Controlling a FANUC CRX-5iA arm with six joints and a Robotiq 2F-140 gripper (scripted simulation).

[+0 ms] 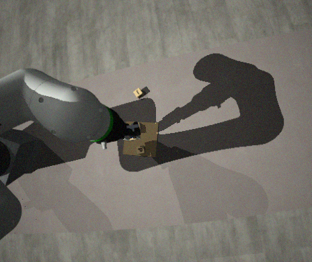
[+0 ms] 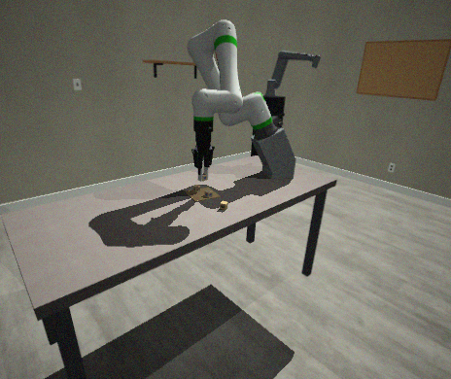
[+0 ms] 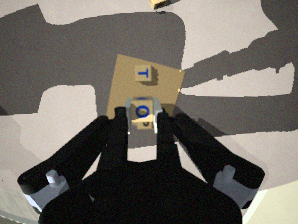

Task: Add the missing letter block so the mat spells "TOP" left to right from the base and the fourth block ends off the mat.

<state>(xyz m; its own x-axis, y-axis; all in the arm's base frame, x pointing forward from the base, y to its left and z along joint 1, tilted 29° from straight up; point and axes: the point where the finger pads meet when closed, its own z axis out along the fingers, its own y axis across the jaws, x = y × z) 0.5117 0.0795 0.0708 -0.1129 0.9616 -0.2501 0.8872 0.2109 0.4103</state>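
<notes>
My hand is 11 cm above the mat. From my hand the other things lie so: P block (1 cm ahead, 5 cm to the right, 10 cm below); then O block (2 cm below).
</notes>
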